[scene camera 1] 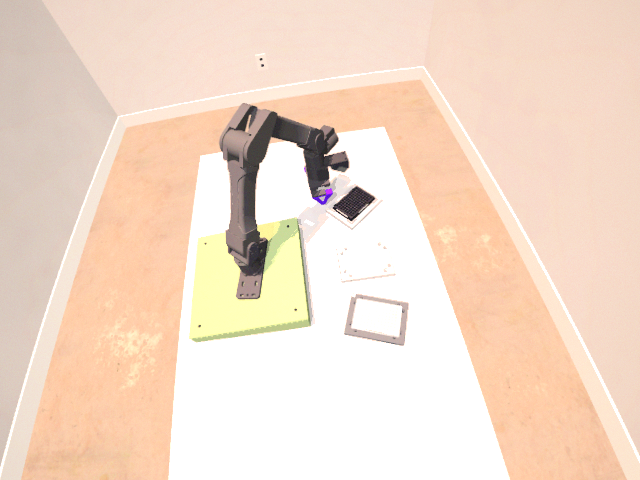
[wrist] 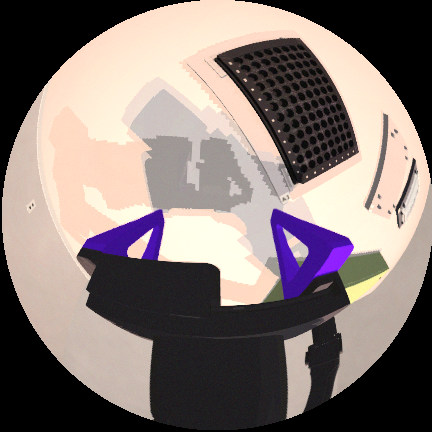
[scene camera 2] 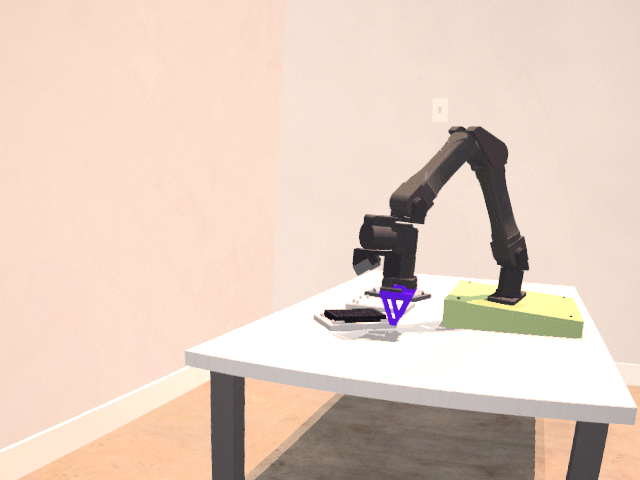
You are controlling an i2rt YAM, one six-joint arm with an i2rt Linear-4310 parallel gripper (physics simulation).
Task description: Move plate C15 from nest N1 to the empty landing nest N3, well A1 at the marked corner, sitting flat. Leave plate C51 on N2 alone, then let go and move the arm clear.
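Observation:
A black many-welled plate (scene camera 1: pixel 354 203) (scene camera 2: pixel 354 314) (wrist: pixel 305 110) lies flat on a white nest (scene camera 1: pixel 352 223) (wrist: pixel 232 97) at the table's far end. A white nest with small pegs (scene camera 1: pixel 366 277) (wrist: pixel 391 172) stands empty in the middle of the row. A pale plate (scene camera 1: pixel 377 317) (wrist: pixel 411 197) lies in a grey nest (scene camera 1: pixel 352 316) at the near end. I cannot read a C15 or C51 label on either plate. My gripper (scene camera 1: pixel 314 191) (scene camera 2: pixel 394 323) (wrist: pixel 217 214) is open with nothing between its purple fingers. It hangs low over the table, beside the black plate on the arm-base side.
The arm stands on a yellow-green base block (scene camera 1: pixel 217 289) (scene camera 2: pixel 511 322) (wrist: pixel 365 291), to the left of the nests in the first scene view. The white table (scene camera 1: pixel 310 403) (scene camera 2: pixel 465 361) carries the block and all three nests. The arm's shadow falls beside the black plate.

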